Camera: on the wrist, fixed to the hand. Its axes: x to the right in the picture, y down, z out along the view.
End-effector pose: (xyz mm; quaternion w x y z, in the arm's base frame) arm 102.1 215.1 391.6 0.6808 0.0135 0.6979 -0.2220
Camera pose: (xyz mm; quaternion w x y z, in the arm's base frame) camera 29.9 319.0 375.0 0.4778 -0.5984 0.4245 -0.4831
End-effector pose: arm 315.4 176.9 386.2 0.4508 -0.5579 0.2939 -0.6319
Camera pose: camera 233.8 139.1 295.7 0.1248 0.7851 0.1236 0.5939
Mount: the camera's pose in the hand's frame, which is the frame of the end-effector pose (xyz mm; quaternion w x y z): -8.3 75.3 -102.7 0.7207 -0.1709 -0.1838 -0.6462
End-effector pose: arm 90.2 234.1 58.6 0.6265 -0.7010 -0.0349 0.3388
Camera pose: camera 108.8 126.4 -7.3 0.5443 -0.5275 -0.6512 -0.0378
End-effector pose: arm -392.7 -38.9 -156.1 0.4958 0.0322 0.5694 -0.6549
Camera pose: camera -390.5 56.6 -240.7 0.0443 -0.5499 0.4520 -0.7010
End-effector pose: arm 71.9 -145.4 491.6 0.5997 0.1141 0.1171 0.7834
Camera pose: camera -27.5 -177.3 418.2 0.9794 0.0481 -0.0860 0.1761
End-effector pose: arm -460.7 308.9 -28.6 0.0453 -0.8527 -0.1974 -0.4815
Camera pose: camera -518.4 209.9 27.6 0.4605 0.5832 0.6193 0.2533
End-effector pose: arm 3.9 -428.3 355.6 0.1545 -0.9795 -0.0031 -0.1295
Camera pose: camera -26.6 -530.9 425.1 0.1403 0.7541 0.6414 0.0137
